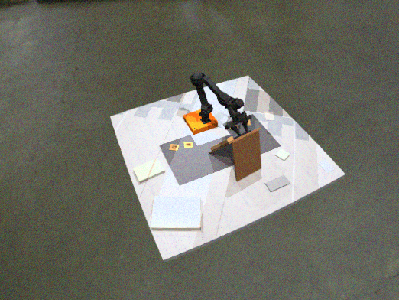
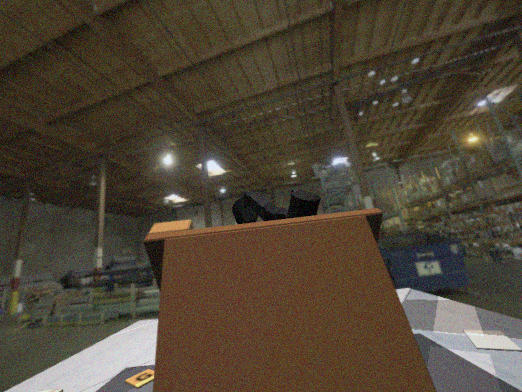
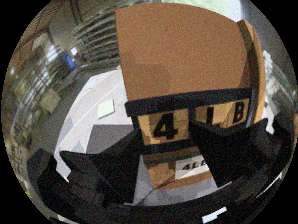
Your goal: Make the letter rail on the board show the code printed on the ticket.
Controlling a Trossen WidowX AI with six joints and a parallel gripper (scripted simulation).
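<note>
Now: the white ticket 8 cm below my gripper tip, 6 cm to the right of it and 5 cm behind it. Round my gripper tip: dark mat: 16 cm below, 15 cm behind, 11 cm to the right; then grey plate: 34 cm ahead, 16 cm below, 6 cm to the left.
</note>
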